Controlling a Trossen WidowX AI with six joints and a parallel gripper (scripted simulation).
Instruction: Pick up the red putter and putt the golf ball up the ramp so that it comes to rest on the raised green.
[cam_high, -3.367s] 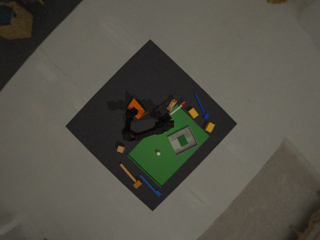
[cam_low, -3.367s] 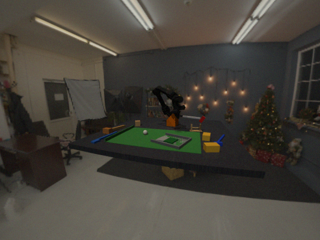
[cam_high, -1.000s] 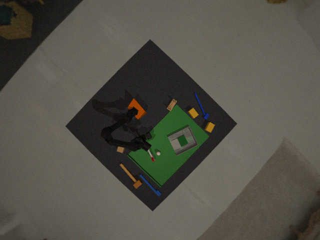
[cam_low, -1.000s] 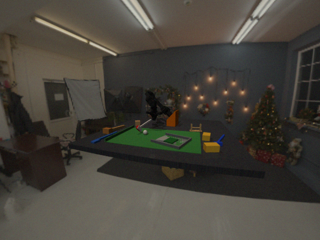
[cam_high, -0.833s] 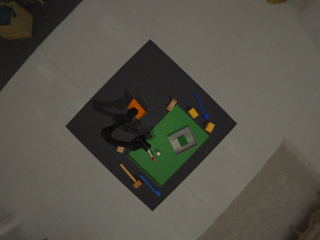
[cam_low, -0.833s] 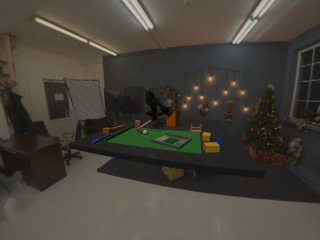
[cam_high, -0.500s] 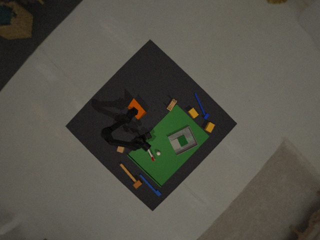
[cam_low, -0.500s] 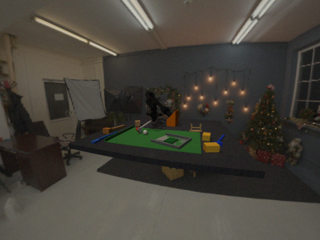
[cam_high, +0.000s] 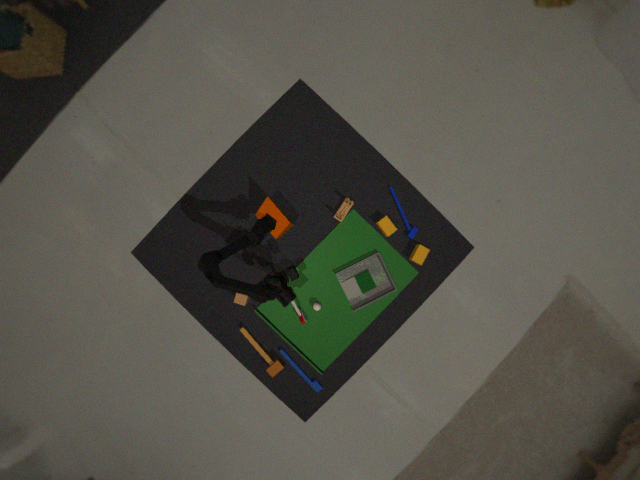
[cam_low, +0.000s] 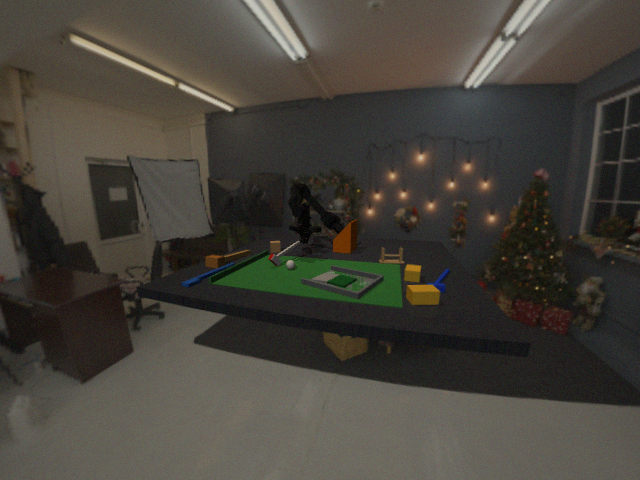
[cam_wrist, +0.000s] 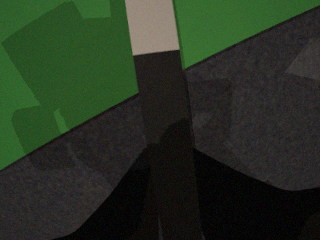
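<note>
My gripper tip is 110 mm short of the red putter, 50 mm to the left of it and 10 mm above it. From my gripper tip the other things lie so: white golf ball (230 mm ahead, 50 mm below, 10 mm to the right); green mat (270 mm ahead, 110 mm to the left, 70 mm below); tan block (210 mm to the right, 90 mm behind, 40 mm below).
</note>
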